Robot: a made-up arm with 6 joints. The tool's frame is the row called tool.
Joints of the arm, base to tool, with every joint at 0 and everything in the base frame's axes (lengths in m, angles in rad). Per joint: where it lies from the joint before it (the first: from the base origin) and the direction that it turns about. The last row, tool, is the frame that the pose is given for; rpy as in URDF.
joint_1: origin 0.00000 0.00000 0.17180 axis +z
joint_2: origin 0.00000 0.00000 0.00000 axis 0.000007 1 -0.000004
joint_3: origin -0.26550 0.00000 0.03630 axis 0.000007 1 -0.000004
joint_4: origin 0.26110 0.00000 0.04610 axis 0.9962 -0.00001 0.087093
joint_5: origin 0.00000 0.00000 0.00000 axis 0.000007 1 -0.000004
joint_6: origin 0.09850 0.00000 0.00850 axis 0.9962 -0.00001 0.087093
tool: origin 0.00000 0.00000 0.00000 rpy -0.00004 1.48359 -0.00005
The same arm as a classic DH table. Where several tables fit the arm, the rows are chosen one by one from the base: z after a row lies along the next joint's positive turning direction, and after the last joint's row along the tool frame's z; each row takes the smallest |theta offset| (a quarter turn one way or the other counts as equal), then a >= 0, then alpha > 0; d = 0 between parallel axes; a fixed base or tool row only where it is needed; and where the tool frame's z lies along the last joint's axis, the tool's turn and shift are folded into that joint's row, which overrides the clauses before.
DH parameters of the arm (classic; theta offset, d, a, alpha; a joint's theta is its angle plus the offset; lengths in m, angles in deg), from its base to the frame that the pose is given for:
joint_1: 0 0.1718 0 -90
joint_2: 7.79 0 -0.268 0
joint_3: 77.22 0 -0.0232 90
joint_4: 0 0.2641 0 -90
joint_5: 0 0 0.0001 90
joint_6: 0 0.0989 0 0

